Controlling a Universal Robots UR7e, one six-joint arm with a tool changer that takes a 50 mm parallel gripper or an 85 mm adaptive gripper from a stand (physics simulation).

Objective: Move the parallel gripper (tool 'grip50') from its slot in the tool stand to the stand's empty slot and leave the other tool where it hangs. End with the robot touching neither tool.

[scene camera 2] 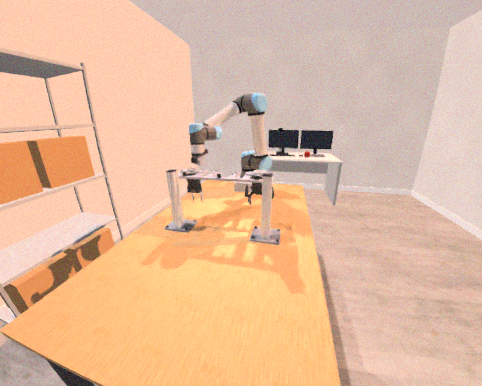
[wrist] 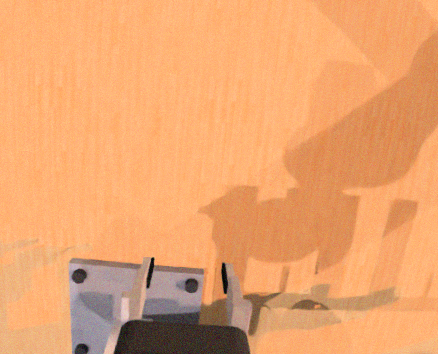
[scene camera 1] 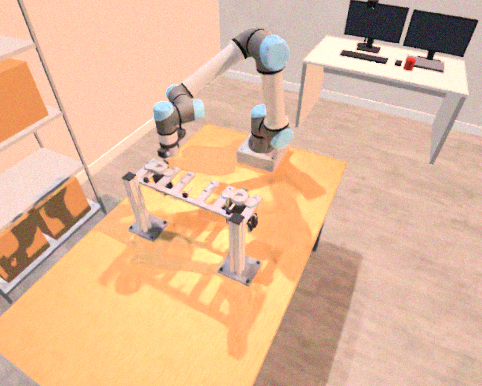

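Seen in the pictures: arm's base at its link origin: (scene camera 1: 262, 144).
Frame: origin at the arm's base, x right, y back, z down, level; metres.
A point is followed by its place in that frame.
The tool stand (scene camera 1: 237, 250) {x -0.109, y -0.777, z -0.092 m} (scene camera 2: 174, 200) {x 0.349, y -0.698, z -0.088 m} holds two tools. The parallel gripper (scene camera 2: 197, 198) (wrist: 187, 270) hangs in its left end slot; its two fingers stand apart with nothing between them. In scene camera 1 its pale top plate shows, its fingers are hidden. The adaptive gripper (scene camera 1: 237, 196) (scene camera 2: 256, 189) hangs in the right end slot. The middle slot is empty, between two flat prongs. The arm's tool flange (scene camera 1: 168, 150) {x 0.257, y -0.524, z -0.269 m} (scene camera 2: 198, 160) {x 0.255, y -0.540, z -0.257 m} carries no tool. It is above and slightly behind the parallel gripper's top plate and looks apart from it.
The stand's base plate (wrist: 107, 275) {x 0.370, y -0.602, z 0.069 m} with bolts shows below the parallel gripper in the wrist view. The robot's base (scene camera 1: 260, 155) {x -0.015, y -0.091, z 0.006 m} stands on the table behind the stand. A shelf rack with boxes is at the left; a desk (scene camera 1: 385, 72) with two monitors is at the back right.
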